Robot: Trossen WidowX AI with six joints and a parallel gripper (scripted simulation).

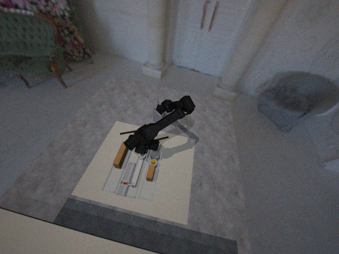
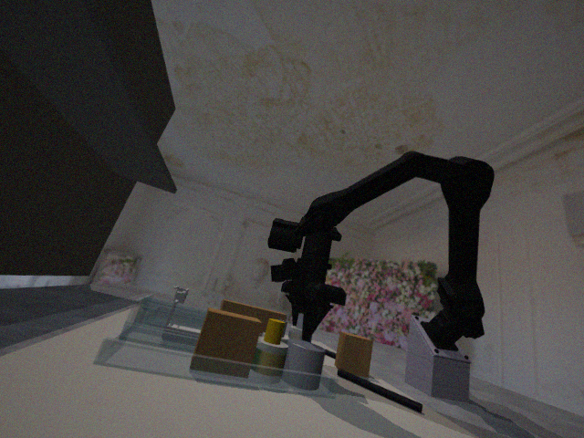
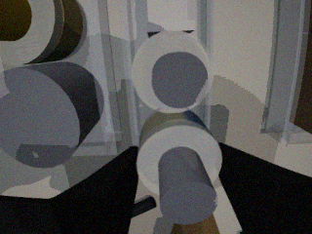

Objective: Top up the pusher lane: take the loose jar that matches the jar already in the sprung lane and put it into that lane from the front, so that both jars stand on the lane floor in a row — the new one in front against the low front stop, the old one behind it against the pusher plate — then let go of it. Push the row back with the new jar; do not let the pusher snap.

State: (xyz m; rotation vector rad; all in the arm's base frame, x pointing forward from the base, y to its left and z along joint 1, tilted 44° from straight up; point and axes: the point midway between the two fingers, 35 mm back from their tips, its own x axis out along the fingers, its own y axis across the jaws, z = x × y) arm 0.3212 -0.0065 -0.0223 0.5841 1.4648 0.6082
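My gripper tip is 20 mm short of the large grey cylinder, 80 mm to the right of it and 20 mm above it. The rest, counted from my gripper tip: clear lane 170 mm ahead, 20 mm to the right, 30 mm below; then red mark 230 mm ahead, 30 mm to the right, 20 mm above.
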